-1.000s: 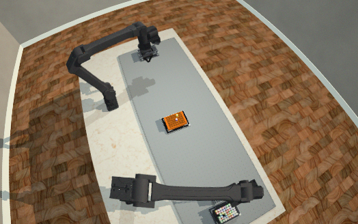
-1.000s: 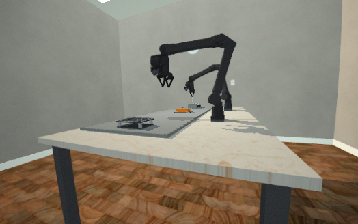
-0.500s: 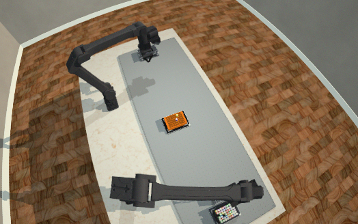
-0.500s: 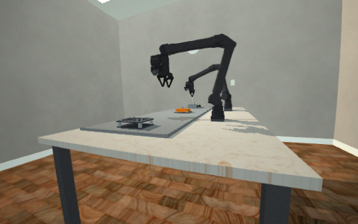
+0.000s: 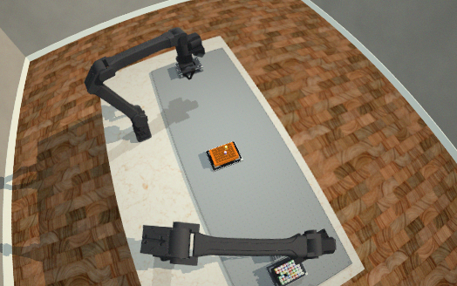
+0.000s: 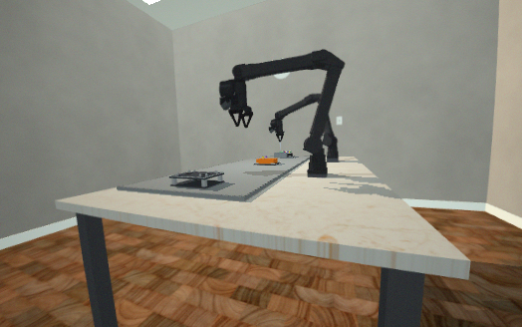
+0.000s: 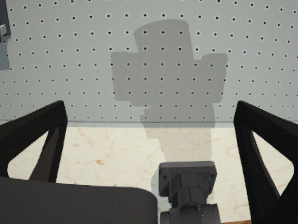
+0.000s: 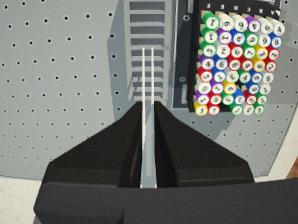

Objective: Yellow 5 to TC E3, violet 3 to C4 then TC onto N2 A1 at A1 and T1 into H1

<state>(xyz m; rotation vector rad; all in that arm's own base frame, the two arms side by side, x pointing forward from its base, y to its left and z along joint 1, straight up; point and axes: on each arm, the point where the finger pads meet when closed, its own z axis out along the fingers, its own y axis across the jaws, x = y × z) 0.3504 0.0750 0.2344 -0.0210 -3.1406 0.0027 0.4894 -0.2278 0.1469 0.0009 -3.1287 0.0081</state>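
The slotted grey holder is 15 cm below my right hand.
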